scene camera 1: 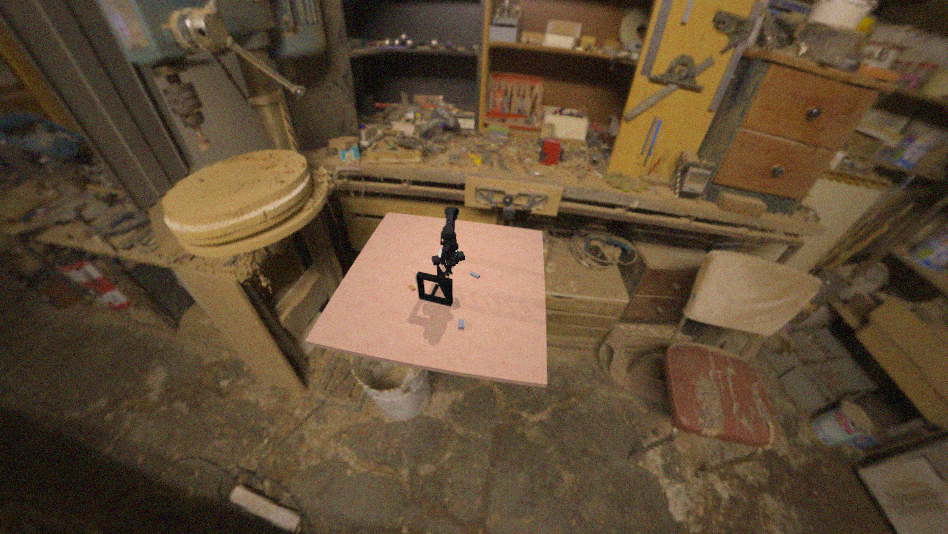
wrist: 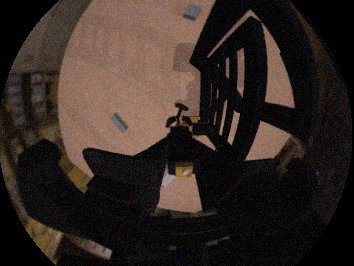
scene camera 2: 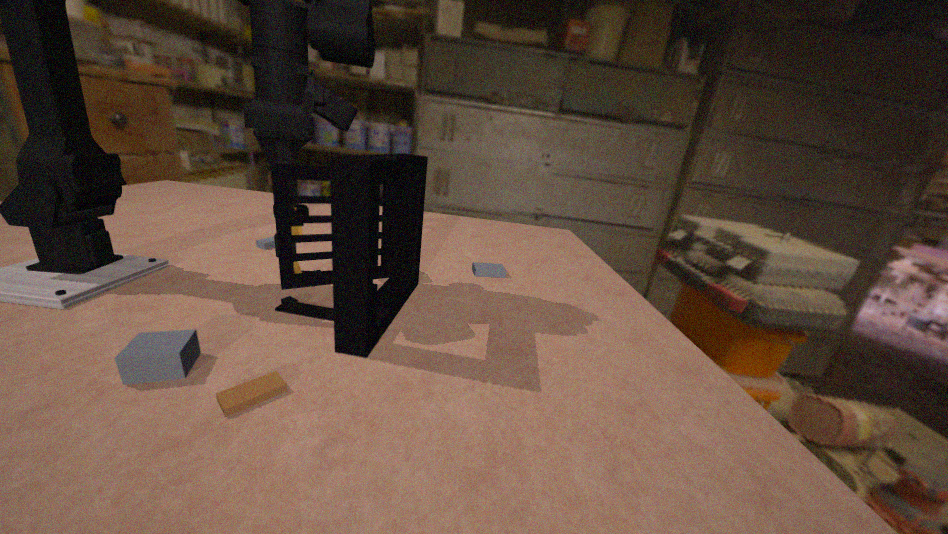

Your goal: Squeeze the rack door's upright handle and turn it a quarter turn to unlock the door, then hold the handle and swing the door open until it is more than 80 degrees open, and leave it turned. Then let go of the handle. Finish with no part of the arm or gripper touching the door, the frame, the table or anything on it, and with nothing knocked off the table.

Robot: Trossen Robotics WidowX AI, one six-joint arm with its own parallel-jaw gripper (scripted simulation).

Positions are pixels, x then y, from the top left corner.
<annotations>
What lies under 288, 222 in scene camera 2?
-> A black slatted rack.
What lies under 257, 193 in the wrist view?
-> The gripper.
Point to a black slatted rack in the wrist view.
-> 249, 36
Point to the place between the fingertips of the gripper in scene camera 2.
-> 287, 188
</annotations>
